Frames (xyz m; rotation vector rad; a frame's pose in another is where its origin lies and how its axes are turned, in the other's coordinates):
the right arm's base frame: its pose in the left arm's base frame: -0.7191 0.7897 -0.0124 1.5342 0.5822 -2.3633
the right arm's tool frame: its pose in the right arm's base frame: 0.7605 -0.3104 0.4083 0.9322 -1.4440 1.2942
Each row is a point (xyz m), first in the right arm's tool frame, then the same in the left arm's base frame.
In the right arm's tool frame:
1: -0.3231 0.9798 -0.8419
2: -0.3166 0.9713 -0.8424
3: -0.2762 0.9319 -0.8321
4: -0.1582 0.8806 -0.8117
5: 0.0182 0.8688 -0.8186
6: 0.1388 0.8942 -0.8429
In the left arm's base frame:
1: -0.3209 0.2943 -0.2345
2: -0.3306 0.2907 -0.2373
3: -0.3869 0.2799 -0.2402
4: -0.5054 0.2395 -0.2041
5: -0.6257 0.1461 -0.1140
6: -0.6786 0.0651 -0.0339

